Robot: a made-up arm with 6 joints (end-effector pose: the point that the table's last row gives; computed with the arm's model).
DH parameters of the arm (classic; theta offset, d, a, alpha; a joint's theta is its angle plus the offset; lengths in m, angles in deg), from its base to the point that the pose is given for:
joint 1: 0 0.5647 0 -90
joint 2: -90 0 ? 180
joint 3: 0 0 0 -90
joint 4: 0 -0.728 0 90
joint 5: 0 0.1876 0 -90
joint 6: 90 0 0 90
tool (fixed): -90 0 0 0
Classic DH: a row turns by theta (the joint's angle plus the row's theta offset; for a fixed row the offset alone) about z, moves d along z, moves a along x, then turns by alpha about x.
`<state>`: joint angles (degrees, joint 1 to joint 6).
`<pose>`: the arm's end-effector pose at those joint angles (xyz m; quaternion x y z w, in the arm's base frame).
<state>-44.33 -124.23 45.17 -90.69 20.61 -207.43</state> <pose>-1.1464 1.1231 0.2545 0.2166 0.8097 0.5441 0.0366</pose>
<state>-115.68 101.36 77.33 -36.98 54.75 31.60</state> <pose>-0.8780 -1.4801 -0.0549 -0.1652 -0.0884 -0.9409 0.2821</pose>
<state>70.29 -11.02 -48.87 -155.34 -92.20 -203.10</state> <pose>-0.0549 0.3524 1.1529 0.2994 -0.2764 0.7287 0.5504</pose>
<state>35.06 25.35 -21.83 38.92 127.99 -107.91</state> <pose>0.9512 0.4892 1.1205 0.5729 0.0861 0.7886 0.2058</pose>
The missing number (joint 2, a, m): 1.1173
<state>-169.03 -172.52 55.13 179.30 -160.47 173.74</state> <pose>0.6583 -0.0635 -1.0827 -0.2371 -0.0709 -0.9635 0.1025</pose>
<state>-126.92 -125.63 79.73 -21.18 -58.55 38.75</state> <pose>0.8183 1.3803 -0.3367 0.9290 0.2303 0.2825 0.0641</pose>
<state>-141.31 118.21 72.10 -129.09 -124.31 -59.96</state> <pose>-1.0066 -0.9577 -0.5890 0.8255 -0.3725 0.3935 0.1578</pose>
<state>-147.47 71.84 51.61 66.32 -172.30 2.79</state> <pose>-1.5616 -0.9066 0.8224 -0.7747 -0.3612 0.0522 0.5164</pose>
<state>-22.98 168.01 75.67 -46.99 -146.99 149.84</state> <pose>0.0102 -0.1433 -1.2500 0.5259 -0.0756 0.7561 0.3822</pose>
